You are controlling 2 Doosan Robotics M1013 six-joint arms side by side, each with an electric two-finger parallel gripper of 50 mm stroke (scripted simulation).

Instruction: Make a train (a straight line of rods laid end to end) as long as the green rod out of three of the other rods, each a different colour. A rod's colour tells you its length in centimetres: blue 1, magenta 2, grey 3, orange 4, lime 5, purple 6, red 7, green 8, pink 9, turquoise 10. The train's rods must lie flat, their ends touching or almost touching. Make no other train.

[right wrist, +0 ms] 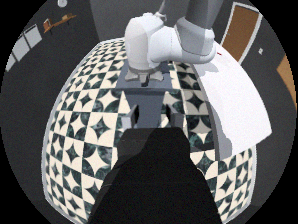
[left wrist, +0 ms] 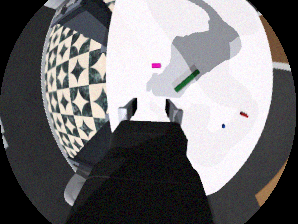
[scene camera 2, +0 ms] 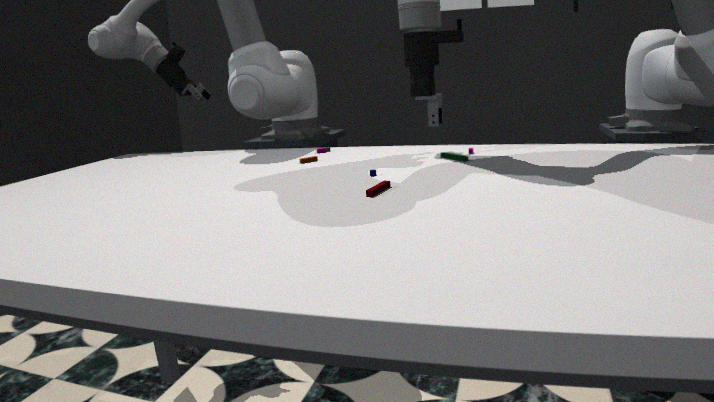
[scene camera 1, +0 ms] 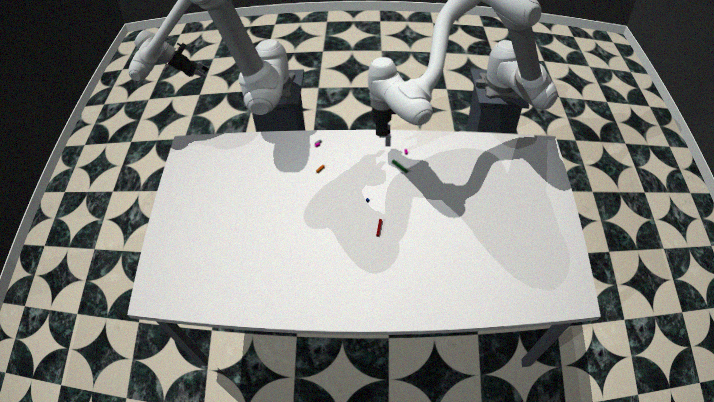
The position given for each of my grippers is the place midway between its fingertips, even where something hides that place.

Observation:
I see my left gripper (left wrist: 151,103), my right gripper (right wrist: 152,110) and an arm base pedestal (left wrist: 98,145).

